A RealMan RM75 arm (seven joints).
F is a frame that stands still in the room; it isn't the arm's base.
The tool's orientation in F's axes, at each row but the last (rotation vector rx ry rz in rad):
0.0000, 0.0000, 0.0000
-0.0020, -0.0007, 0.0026
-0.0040, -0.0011, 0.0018
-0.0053, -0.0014, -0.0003
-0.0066, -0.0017, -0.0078
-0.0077, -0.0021, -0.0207
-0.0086, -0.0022, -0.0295
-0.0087, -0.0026, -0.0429
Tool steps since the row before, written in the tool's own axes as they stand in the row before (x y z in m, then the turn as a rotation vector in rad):
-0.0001, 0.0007, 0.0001, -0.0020, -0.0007, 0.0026
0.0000, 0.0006, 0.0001, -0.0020, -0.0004, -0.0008
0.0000, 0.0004, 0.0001, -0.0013, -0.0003, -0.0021
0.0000, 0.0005, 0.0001, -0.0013, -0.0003, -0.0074
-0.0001, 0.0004, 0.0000, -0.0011, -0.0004, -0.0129
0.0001, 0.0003, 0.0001, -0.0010, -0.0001, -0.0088
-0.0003, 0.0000, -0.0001, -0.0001, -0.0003, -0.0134
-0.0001, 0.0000, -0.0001, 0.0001, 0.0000, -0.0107
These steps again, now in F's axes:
-0.0001, 0.0007, 0.0001, -0.0020, -0.0007, 0.0026
0.0000, 0.0006, 0.0001, -0.0020, -0.0004, -0.0008
0.0000, 0.0004, 0.0001, -0.0013, -0.0003, -0.0021
0.0000, 0.0005, 0.0001, -0.0013, -0.0003, -0.0074
-0.0001, 0.0004, 0.0000, -0.0011, -0.0005, -0.0129
0.0001, 0.0003, 0.0001, -0.0010, -0.0001, -0.0088
-0.0003, 0.0000, -0.0001, -0.0001, -0.0004, -0.0134
-0.0001, 0.0000, -0.0001, 0.0001, -0.0001, -0.0107

